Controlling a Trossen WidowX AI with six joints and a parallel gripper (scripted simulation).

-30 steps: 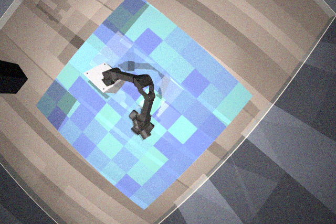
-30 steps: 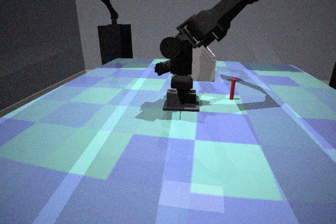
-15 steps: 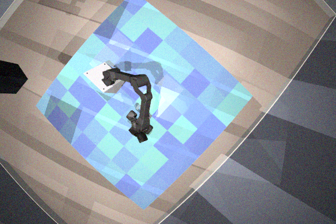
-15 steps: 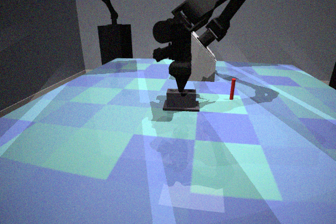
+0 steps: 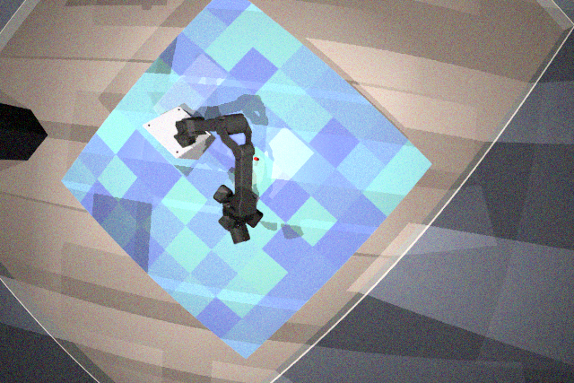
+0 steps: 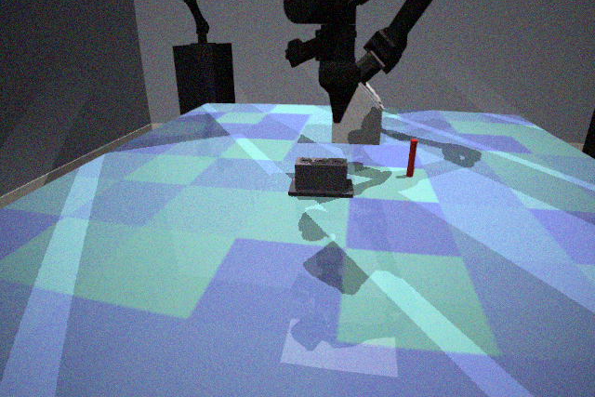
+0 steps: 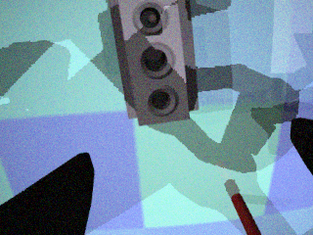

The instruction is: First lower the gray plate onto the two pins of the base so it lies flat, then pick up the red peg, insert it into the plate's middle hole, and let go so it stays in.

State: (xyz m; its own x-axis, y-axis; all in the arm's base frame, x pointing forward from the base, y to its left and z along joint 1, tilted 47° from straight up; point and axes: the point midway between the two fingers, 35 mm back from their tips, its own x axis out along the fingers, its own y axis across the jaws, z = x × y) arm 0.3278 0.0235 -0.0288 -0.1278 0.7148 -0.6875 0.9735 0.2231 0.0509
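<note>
Right now my gripper tip is 15 cm to the right of the red peg, 10 cm past it and 10 cm above it. Also, from my gripper tip: plate (10 cm below, 2 cm to the right, 1 cm ahead); then gray base (13 cm below, 2 cm to the right, 1 cm ahead).
</note>
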